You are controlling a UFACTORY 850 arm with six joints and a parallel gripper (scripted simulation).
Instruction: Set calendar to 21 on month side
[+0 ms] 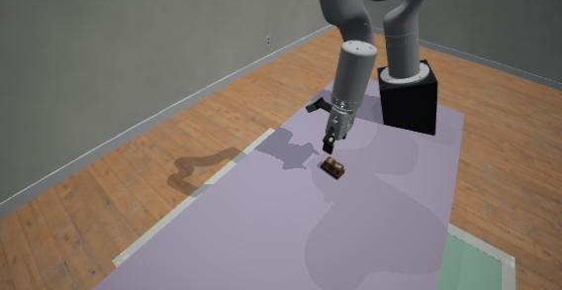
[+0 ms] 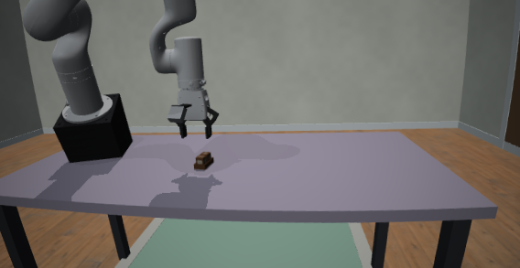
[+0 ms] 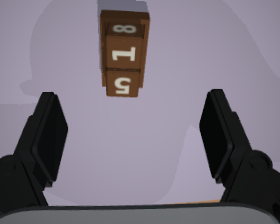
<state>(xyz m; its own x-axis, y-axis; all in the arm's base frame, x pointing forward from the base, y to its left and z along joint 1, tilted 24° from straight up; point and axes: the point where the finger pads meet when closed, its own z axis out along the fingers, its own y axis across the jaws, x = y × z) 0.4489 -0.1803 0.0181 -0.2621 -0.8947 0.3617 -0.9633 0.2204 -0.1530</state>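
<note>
Right now my hand is 10 cm above the brown cube and 1 cm short of it. Round my hand: digit cube 10 cm below, 4 cm to the left, 2 cm ahead; then brown tray 11 cm below, 2 cm to the left, 1 cm ahead.
</note>
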